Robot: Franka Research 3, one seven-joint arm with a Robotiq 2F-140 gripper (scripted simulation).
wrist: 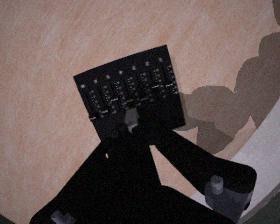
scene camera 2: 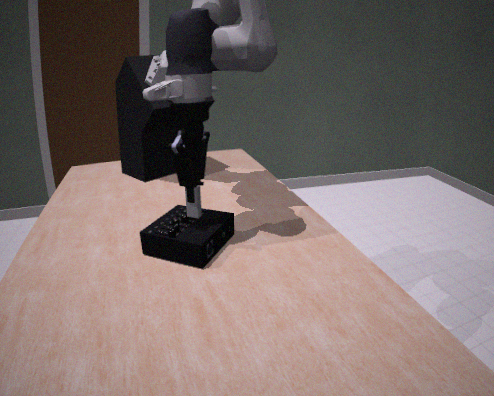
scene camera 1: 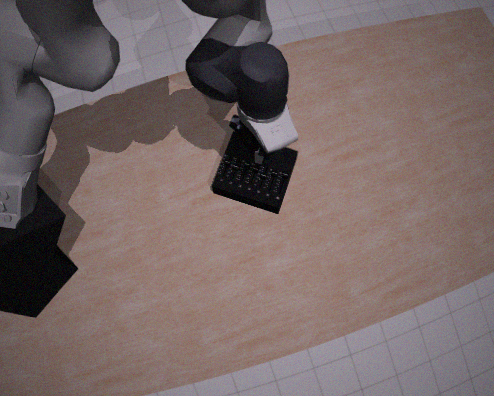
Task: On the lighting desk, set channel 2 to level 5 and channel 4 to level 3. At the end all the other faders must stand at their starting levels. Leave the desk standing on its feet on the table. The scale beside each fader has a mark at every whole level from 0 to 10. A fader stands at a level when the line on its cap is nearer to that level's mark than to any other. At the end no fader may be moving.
Labels:
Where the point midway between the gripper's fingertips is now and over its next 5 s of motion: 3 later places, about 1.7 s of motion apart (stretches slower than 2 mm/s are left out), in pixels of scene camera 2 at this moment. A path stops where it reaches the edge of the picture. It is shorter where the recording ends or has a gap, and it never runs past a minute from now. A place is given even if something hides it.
My gripper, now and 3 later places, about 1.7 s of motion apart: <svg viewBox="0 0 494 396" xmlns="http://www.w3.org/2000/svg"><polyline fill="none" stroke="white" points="194,216 194,220 186,219 183,205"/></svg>

